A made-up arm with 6 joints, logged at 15 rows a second.
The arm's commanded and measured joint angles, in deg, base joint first. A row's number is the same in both.
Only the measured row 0 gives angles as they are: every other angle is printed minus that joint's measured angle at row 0.
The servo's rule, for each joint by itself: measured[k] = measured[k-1] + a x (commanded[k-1-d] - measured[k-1]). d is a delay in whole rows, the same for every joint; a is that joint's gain. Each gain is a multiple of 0.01, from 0.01 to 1. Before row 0 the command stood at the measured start. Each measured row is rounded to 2 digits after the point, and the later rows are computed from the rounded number. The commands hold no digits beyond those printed.
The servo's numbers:
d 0
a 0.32 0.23 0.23 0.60 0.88 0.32
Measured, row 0:
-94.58, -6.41, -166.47, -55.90, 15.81, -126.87
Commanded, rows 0 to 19:
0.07, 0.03, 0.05, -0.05, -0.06, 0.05
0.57, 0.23, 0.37, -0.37, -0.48, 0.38
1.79, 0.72, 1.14, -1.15, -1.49, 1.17
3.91, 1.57, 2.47, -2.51, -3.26, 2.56
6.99, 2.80, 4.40, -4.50, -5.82, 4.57
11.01, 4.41, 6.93, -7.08, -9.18, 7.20
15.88, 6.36, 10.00, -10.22, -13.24, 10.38
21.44, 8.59, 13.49, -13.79, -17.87, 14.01
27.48, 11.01, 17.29, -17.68, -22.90, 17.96
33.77, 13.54, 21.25, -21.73, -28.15, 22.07
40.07, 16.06, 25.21, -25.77, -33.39, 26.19
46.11, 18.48, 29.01, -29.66, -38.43, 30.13
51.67, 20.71, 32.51, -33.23, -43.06, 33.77
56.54, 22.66, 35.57, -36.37, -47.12, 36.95
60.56, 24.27, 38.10, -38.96, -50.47, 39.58
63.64, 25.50, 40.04, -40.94, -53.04, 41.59
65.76, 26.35, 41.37, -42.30, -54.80, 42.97
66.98, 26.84, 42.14, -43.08, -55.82, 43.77
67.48, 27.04, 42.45, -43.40, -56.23, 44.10
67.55, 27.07, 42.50, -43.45, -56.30, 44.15
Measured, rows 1 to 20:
0.02, 0.01, 0.01, -0.03, -0.05, 0.02
0.20, 0.06, 0.09, -0.23, -0.43, 0.14
0.71, 0.21, 0.33, -0.78, -1.36, 0.47
1.73, 0.52, 0.82, -1.82, -3.03, 1.14
3.41, 1.04, 1.64, -3.43, -5.49, 2.24
5.84, 1.82, 2.86, -5.62, -8.74, 3.83
9.05, 2.86, 4.50, -8.38, -12.70, 5.93
13.01, 4.18, 6.57, -11.63, -17.25, 8.52
17.64, 5.75, 9.04, -15.26, -22.22, 11.54
22.80, 7.54, 11.85, -19.14, -27.44, 14.91
28.33, 9.50, 14.92, -23.12, -32.68, 18.52
34.02, 11.57, 18.16, -27.04, -37.74, 22.24
39.67, 13.67, 21.46, -30.75, -42.42, 25.93
45.07, 15.74, 24.71, -34.12, -46.56, 29.46
50.03, 17.70, 27.79, -37.02, -50.00, 32.70
54.39, 19.49, 30.61, -39.37, -52.68, 35.54
58.03, 21.07, 33.08, -41.13, -54.55, 37.92
60.89, 22.40, 35.16, -42.30, -55.67, 39.79
63.00, 23.47, 36.84, -42.96, -56.16, 41.17
64.46, 24.30, 38.14, -43.25, -56.28, 42.12

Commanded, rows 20 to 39:
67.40, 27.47, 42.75, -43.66, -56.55, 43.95
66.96, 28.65, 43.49, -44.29, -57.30, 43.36
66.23, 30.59, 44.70, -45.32, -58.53, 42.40
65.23, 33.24, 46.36, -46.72, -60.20, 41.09
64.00, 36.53, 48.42, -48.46, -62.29, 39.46
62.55, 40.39, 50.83, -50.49, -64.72, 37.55
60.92, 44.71, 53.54, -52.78, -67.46, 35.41
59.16, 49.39, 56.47, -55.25, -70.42, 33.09
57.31, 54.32, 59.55, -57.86, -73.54, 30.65
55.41, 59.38, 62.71, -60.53, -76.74, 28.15
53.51, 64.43, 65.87, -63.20, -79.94, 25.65
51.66, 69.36, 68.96, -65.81, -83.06, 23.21
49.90, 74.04, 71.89, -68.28, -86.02, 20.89
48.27, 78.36, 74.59, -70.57, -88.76, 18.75
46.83, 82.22, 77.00, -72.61, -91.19, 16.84
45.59, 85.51, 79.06, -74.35, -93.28, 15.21
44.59, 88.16, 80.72, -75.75, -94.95, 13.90
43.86, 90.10, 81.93, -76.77, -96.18, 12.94
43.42, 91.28, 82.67, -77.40, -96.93, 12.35
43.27, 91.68, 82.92, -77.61, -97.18, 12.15
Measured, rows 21 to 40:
65.40, 25.03, 39.20, -43.50, -56.52, 42.71
65.90, 25.86, 40.19, -43.97, -57.21, 42.92
66.01, 26.95, 41.23, -44.78, -58.37, 42.75
65.76, 28.40, 42.41, -45.94, -59.98, 42.22
65.20, 30.27, 43.79, -47.45, -62.01, 41.34
64.35, 32.60, 45.41, -49.27, -64.39, 40.13
63.25, 35.39, 47.28, -51.38, -67.09, 38.62
61.94, 38.61, 49.39, -53.70, -70.02, 36.85
60.46, 42.22, 51.73, -56.20, -73.12, 34.87
58.84, 46.17, 54.26, -58.80, -76.31, 32.72
57.13, 50.37, 56.93, -61.44, -79.50, 30.46
55.38, 54.74, 59.70, -64.06, -82.63, 28.14
53.63, 59.18, 62.50, -66.59, -85.61, 25.82
51.91, 63.59, 65.28, -68.98, -88.38, 23.56
50.28, 67.87, 67.98, -71.16, -90.85, 21.41
48.78, 71.93, 70.53, -73.07, -92.99, 19.43
47.44, 75.66, 72.87, -74.68, -94.71, 17.66
46.29, 78.98, 74.95, -75.93, -96.00, 16.15
45.37, 81.81, 76.73, -76.81, -96.82, 14.93
44.70, 84.08, 78.15, -77.29, -97.14, 14.04

